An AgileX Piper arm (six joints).
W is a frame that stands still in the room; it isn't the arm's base.
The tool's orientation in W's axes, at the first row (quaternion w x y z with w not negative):
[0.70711, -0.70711, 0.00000, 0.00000]
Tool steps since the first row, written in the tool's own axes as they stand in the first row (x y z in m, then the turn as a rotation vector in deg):
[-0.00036, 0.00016, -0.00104, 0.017, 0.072, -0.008]
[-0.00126, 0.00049, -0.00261, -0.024, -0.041, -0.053]
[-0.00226, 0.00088, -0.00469, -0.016, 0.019, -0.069]
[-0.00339, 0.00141, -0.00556, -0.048, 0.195, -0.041]
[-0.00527, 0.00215, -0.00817, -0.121, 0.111, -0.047]
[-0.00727, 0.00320, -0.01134, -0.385, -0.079, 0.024]
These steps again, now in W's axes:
[-0.00036, -0.00104, -0.00016, 0.017, -0.008, -0.072]
[-0.00126, -0.00261, -0.00049, -0.024, -0.053, 0.041]
[-0.00226, -0.00469, -0.00088, -0.016, -0.069, -0.019]
[-0.00339, -0.00556, -0.00141, -0.048, -0.041, -0.195]
[-0.00527, -0.00817, -0.00215, -0.121, -0.047, -0.111]
[-0.00727, -0.01134, -0.00320, -0.385, 0.024, 0.079]

